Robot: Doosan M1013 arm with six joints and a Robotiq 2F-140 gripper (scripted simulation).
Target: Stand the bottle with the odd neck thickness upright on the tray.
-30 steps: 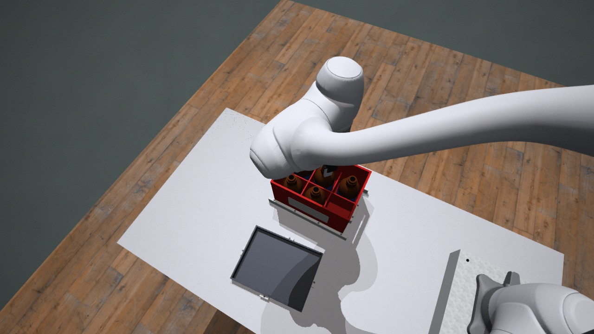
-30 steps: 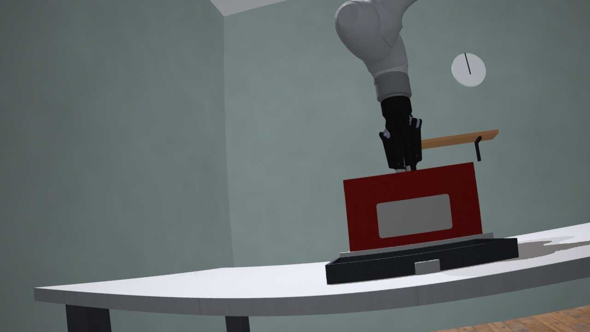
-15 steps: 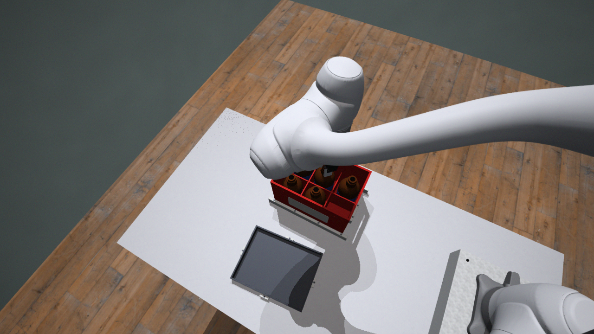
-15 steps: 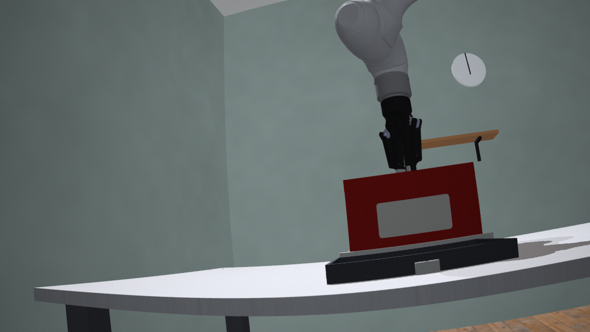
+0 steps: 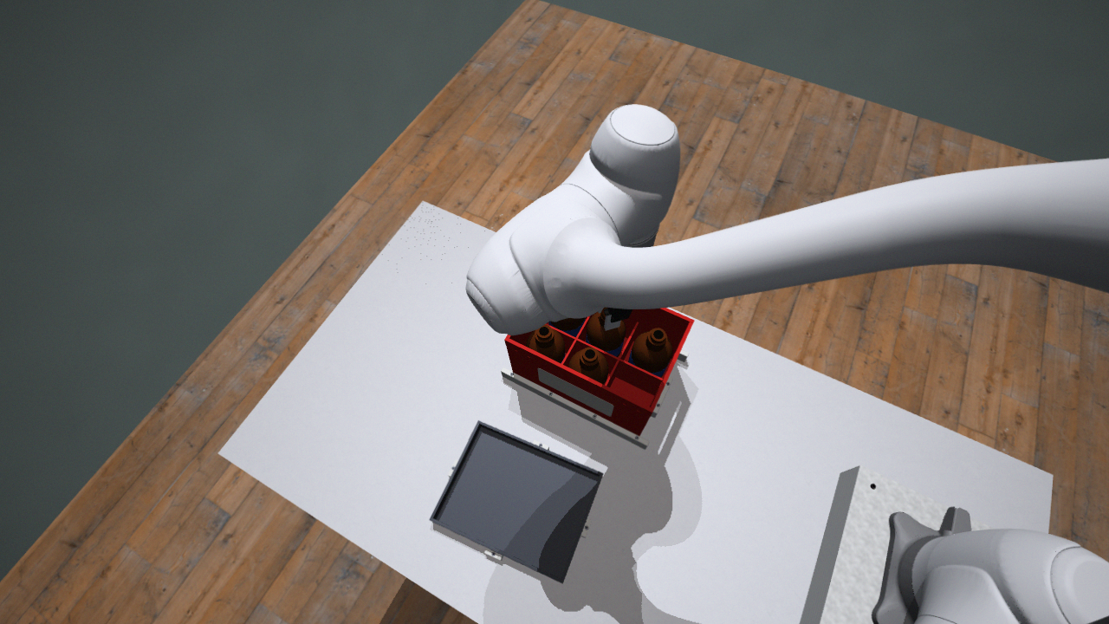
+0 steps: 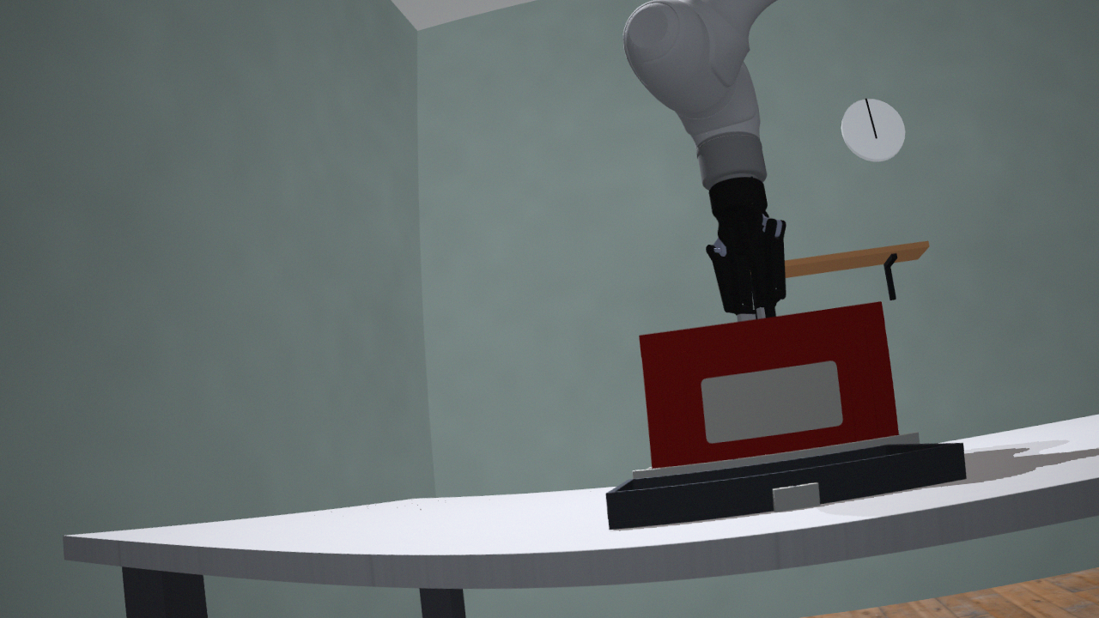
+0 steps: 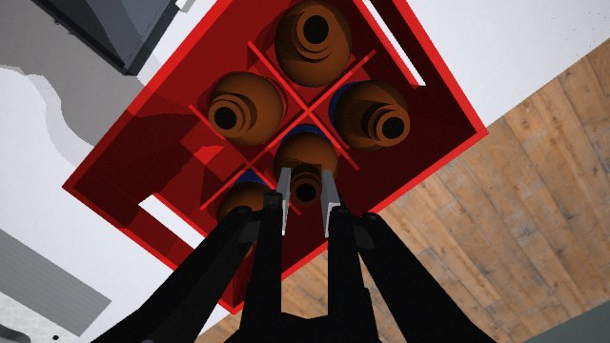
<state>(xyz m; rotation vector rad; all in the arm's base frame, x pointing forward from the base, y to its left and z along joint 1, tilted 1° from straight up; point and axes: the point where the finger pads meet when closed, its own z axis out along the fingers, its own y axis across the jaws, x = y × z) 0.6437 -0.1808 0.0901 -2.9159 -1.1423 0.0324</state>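
The crate lies 9 cm below my hand and 4 cm to the left of it. From my hand the other things lie so: dark tray 33 cm to the left, 16 cm below, 2 cm ahead.
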